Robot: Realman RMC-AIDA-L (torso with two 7-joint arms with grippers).
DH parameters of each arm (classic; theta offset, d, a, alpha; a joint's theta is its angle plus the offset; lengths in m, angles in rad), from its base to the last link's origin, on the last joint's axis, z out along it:
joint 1: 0 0.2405 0 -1.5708
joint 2: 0 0 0 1.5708
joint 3: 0 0.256 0 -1.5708
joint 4: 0 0 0 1.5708
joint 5: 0 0.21 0 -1.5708
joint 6: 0 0 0 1.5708
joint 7: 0 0.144 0 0
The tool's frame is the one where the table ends.
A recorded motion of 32 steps. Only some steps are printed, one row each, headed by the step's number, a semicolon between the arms.
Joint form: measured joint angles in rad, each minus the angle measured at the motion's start. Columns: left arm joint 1, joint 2, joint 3, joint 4, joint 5, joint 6, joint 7; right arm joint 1, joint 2, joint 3, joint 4, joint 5, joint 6, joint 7.
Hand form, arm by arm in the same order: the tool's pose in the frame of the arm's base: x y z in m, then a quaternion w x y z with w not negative. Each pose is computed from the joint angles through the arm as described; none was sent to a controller.
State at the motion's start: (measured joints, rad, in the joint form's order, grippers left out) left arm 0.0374 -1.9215 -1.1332 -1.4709 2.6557 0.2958 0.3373; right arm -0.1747 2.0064 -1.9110 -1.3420 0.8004 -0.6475 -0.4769
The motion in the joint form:
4: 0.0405 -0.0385 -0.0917 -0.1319 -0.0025 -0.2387 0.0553; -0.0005 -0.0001 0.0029 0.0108 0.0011 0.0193 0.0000
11: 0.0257 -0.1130 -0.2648 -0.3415 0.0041 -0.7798 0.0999; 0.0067 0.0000 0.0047 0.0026 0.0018 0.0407 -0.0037
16: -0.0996 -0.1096 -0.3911 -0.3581 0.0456 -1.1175 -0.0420; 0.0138 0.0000 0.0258 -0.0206 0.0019 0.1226 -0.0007
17: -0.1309 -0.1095 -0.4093 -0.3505 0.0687 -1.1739 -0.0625; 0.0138 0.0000 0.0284 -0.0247 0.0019 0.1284 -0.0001
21: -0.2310 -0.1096 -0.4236 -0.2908 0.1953 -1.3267 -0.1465; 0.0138 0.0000 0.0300 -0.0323 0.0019 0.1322 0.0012
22: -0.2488 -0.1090 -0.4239 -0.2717 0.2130 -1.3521 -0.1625; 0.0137 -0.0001 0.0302 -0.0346 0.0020 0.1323 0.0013
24: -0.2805 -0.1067 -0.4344 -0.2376 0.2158 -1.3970 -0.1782; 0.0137 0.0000 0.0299 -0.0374 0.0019 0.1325 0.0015
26: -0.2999 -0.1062 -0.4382 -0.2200 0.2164 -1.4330 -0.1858; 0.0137 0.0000 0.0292 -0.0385 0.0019 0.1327 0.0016
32: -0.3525 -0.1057 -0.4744 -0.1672 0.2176 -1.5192 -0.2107; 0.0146 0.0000 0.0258 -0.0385 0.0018 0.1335 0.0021
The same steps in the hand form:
4: -0.2010 0.3191 0.0429 0.57707 -0.77716 -0.15812 -0.19496; 0.2830 0.2877 0.0766 0.72283 -0.59374 0.23679 0.26252
11: -0.1889 0.3202 0.0564 0.52695 -0.81396 -0.21980 -0.10717; 0.2799 0.2908 0.0754 0.71772 -0.59948 0.23750 0.26285
16: -0.1946 0.3325 0.0671 0.48669 -0.81781 -0.30287 -0.05094; 0.2781 0.2965 0.0740 0.70319 -0.61344 0.25100 0.25732
17: -0.1958 0.3360 0.0682 0.48267 -0.81744 -0.31249 -0.03419; 0.2776 0.2970 0.0746 0.70253 -0.61373 0.25158 0.25785
21: -0.2047 0.3467 0.0636 0.47622 -0.80968 -0.34087 0.03791; 0.2757 0.2976 0.0756 0.70192 -0.61346 0.25106 0.26065
22: -0.2077 0.3482 0.0615 0.47307 -0.80727 -0.34910 0.05148; 0.2751 0.2977 0.0760 0.70196 -0.61321 0.25060 0.26159
24: -0.2120 0.3508 0.0584 0.46206 -0.80495 -0.36588 0.06847; 0.2742 0.2979 0.0763 0.70175 -0.61313 0.25004 0.26286
26: -0.2138 0.3512 0.0556 0.45242 -0.80464 -0.37587 0.08117; 0.2738 0.2979 0.0762 0.70144 -0.61333 0.24988 0.26338
32: -0.2207 0.3542 0.0546 0.43478 -0.79432 -0.41052 0.10725; 0.2730 0.2981 0.0750 0.69987 -0.61480 0.25006 0.26396

